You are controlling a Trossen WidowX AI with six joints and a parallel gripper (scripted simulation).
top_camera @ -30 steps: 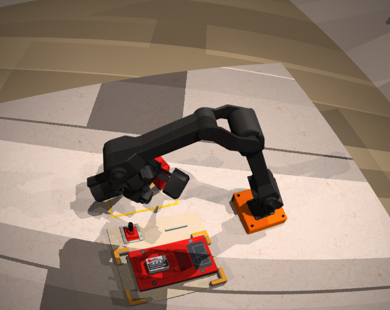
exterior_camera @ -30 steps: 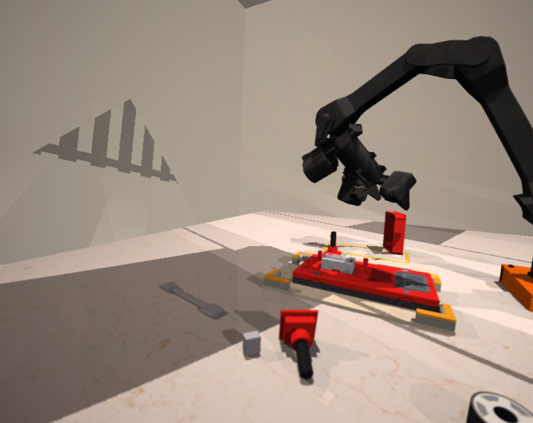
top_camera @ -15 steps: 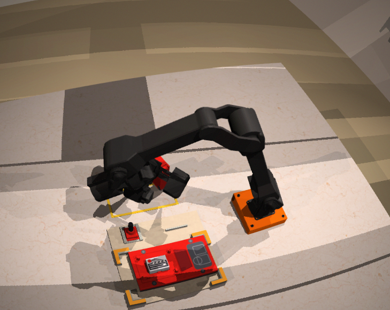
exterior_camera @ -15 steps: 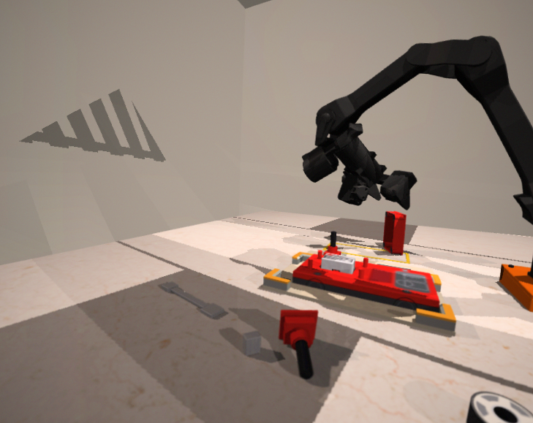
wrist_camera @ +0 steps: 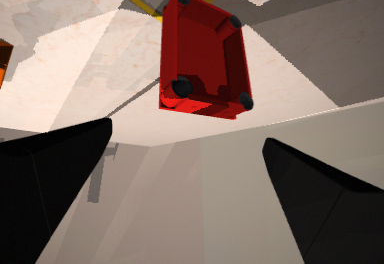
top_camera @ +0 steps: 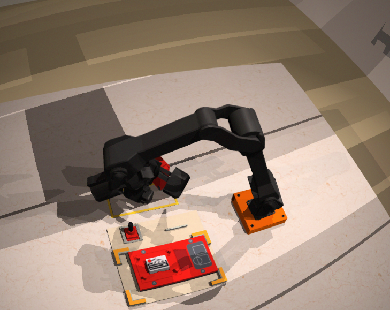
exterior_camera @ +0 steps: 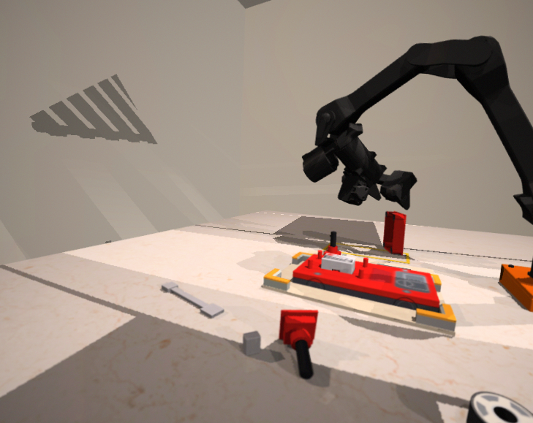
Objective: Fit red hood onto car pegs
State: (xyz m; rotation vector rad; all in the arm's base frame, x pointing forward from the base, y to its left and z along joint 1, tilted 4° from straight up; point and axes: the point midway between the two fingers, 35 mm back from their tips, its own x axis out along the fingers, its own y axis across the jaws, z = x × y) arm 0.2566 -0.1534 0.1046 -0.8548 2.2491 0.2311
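My gripper tip is 10 mm past the red hood, 30 mm to the left of it and 70 mm above it. Also, from my gripper tip: grey bar (260 mm ahead, 390 mm to the left, 120 mm below); then grey engine block (90 mm ahead, 230 mm to the left, 100 mm below); then jig (60 mm ahead, 220 mm to the left, 110 mm below).
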